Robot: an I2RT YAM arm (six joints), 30 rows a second.
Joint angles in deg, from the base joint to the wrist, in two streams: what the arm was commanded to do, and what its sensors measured. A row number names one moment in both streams.
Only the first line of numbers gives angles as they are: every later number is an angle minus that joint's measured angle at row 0.
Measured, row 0:
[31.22, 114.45, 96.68, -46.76, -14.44, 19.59]
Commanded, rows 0 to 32:
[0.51, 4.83, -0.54, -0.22, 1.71, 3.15]
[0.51, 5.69, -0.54, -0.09, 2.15, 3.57]
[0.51, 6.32, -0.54, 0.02, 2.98, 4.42]
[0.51, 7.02, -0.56, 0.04, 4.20, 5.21]
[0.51, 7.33, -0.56, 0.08, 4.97, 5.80]
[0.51, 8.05, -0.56, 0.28, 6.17, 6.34]
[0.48, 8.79, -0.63, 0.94, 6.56, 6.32]
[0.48, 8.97, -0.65, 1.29, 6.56, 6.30]
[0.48, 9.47, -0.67, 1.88, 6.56, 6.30]
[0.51, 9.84, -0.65, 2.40, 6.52, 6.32]
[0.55, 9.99, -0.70, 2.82, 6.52, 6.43]
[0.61, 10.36, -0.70, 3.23, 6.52, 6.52]
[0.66, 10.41, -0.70, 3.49, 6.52, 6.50]
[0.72, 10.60, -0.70, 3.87, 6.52, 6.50]
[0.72, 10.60, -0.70, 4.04, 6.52, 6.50]
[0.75, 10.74, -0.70, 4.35, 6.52, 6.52]
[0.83, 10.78, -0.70, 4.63, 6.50, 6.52]
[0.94, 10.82, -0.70, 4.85, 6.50, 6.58]
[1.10, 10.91, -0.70, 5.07, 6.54, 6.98]
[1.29, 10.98, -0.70, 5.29, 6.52, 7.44]
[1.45, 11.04, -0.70, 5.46, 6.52, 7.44]
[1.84, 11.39, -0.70, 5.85, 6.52, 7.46]
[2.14, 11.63, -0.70, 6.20, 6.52, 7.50]
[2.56, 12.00, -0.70, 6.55, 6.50, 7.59]
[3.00, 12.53, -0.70, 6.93, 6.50, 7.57]
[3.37, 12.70, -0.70, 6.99, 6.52, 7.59]
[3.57, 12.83, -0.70, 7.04, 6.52, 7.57]
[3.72, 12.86, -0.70, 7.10, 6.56, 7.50]
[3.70, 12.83, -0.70, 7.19, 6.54, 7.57]
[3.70, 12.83, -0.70, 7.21, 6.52, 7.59]
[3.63, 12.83, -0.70, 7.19, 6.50, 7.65]
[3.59, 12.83, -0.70, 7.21, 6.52, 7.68]
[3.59, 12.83, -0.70, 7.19, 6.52, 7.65]
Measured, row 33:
[3.72, 12.16, -0.65, 6.84, 5.75, 7.41]
